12 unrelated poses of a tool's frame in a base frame.
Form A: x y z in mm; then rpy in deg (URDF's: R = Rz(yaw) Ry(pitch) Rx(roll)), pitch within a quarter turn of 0, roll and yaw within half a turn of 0.
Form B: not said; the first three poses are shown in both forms.
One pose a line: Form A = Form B
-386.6 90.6 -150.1 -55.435 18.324 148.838 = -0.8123 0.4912 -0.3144 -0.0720 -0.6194 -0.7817 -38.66 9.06 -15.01
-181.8 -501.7 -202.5 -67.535 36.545 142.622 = -0.6384 0.4877 -0.5955 0.2053 -0.6377 -0.7424 -18.18 -50.17 -20.25
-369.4 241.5 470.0 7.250 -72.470 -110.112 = -0.1036 -0.2828 0.9536 0.9729 -0.2281 0.0380 -36.94 24.15 47.00
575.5 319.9 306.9 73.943 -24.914 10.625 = 0.8914 0.1672 0.4213 -0.4489 0.1972 0.8716 57.55 31.99 30.69
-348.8 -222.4 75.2 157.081 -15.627 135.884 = -0.6914 0.6704 0.2694 0.7165 0.5882 0.3750 -34.88 -22.24 7.52
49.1 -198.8 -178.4 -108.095 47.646 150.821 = -0.5882 0.3285 -0.7390 0.7647 -0.0713 -0.6404 4.91 -19.88 -17.84
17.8 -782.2 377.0 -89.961 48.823 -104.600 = -0.1660 -0.6371 -0.7527 0.1904 0.7282 -0.6584 1.78 -78.22 37.70
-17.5 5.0 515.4 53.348 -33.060 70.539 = 0.2792 0.7902 0.5455 -0.7087 -0.2138 0.6724 -1.75 0.50 51.54
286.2 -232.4 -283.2 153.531 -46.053 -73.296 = 0.1995 -0.6647 0.7200 -0.9496 0.0501 0.3093 28.62 -23.24 -28.32
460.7 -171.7 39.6 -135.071 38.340 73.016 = 0.2291 0.7501 -0.6203 0.5491 -0.6258 -0.5539 46.07 -17.17 3.96
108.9 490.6 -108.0 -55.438 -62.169 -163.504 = -0.4476 -0.1326 0.8843 -0.5372 -0.7507 -0.3845 10.89 49.06 -10.80
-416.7 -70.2 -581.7 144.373 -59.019 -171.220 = -0.5087 -0.0786 0.8573 0.3695 0.8795 0.2998 -41.67 -7.02 -58.17
